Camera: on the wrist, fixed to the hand. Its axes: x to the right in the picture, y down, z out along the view.
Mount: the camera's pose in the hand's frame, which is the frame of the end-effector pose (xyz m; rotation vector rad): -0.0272 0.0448 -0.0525 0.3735 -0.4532 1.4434
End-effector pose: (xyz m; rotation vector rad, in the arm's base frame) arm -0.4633 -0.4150 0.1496 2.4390 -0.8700 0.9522
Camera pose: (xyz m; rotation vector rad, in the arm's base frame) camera -0.5336 -0.4085 0.1724 -1.3767 2.0412 -0.6377
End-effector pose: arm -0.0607 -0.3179 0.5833 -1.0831 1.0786 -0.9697
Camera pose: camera -0.1139 -0.2925 0.5383 -0.0247 0.9195 0.2482
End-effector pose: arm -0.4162 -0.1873 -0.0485 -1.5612 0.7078 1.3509
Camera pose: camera -0.4389 -0.2568 -0.0359 -0.2152 1.7831 2.2355
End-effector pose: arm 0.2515 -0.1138 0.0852 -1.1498 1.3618 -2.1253
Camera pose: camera 0.2211 -0.0862 0.0234 -0.2132 0.9577 -0.8941
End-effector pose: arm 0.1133 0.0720 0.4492 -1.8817 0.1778 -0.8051
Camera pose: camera 0.0712 0.0243 0.4110 -1.0797 0.8812 0.5404
